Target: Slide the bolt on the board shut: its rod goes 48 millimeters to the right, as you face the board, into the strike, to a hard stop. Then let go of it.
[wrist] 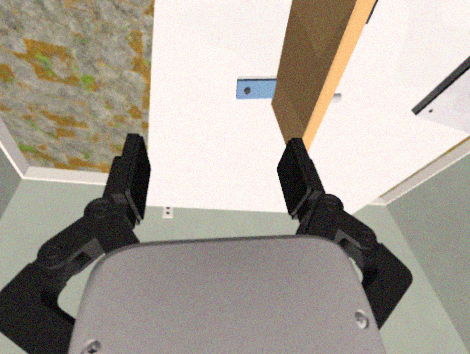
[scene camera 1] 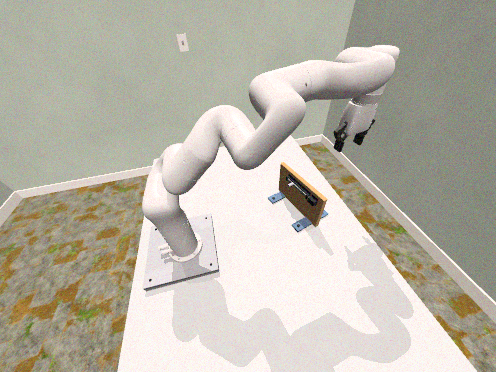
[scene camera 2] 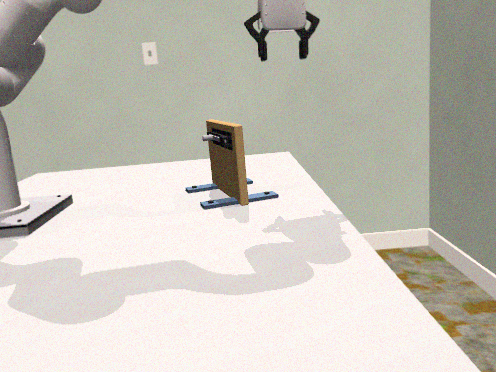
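Where they show: gripper, fingertip midpoint: (wrist: 217, 151) (scene camera 1: 347, 146) (scene camera 2: 283, 59); arm's base, origin of the base link: (scene camera 1: 186, 246).
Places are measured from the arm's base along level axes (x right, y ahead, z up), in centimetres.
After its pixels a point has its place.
A brown wooden board (scene camera 1: 300, 204) {x -0.4, y 49.9, z 2.3 cm} (scene camera 2: 224, 167) {x -1.5, y 49.7, z 4.3 cm} (wrist: 314, 65) {x -1.4, y 51.6, z 10.7 cm} stands upright on the table, its bolt side facing the arm's base. The black bolt (scene camera 1: 301, 190) {x -0.3, y 48.9, z 11.5 cm} (scene camera 2: 227, 142) {x 3.4, y 50.2, z 10.6 cm} is mounted near the board's top edge. Its light grey handle (scene camera 1: 291, 184) {x -4.9, y 47.0, z 11.5 cm} (scene camera 2: 207, 138) {x -4.5, y 46.6, z 11.1 cm} (wrist: 337, 97) {x -4.7, y 46.4, z 11.6 cm} sticks out near the left end, apart from the black strike (scene camera 1: 312, 200) {x 6.1, y 49.7, z 12.0 cm} at the right end. My gripper (scene camera 1: 348, 144) {x -0.8, y 65.2, z 27.2 cm} (scene camera 2: 283, 57) {x -0.8, y 65.2, z 27.2 cm} (wrist: 217, 151) {x -0.8, y 65.2, z 27.2 cm} is open and empty, well above the board and out beyond its back side, touching nothing. In the wrist view the board's edge hides most of the bolt.
Blue feet (scene camera 1: 303, 224) {x 6.8, y 47.7, z -1.7 cm} (scene camera 2: 239, 200) {x 8.6, y 51.6, z -1.4 cm} (wrist: 257, 89) {x -12.9, y 53.1, z -1.7 cm} carry the board and stick out front and back. The arm's base plate (scene camera 1: 207, 250) {x 4.6, y 7.5, z -0.1 cm} (scene camera 2: 50, 207) {x -0.2, y 10.7, z -0.3 cm} (wrist: 452, 100) {x -7.0, y 6.9, z -0.1 cm} lies on the white table (scene camera 1: 250, 250) {x 9.3, y 23.1, z -2.5 cm} (scene camera 2: 200, 340) {x 61.1, y 41.2, z -2.5 cm}, on the bolt side. Walls stand beyond the table.
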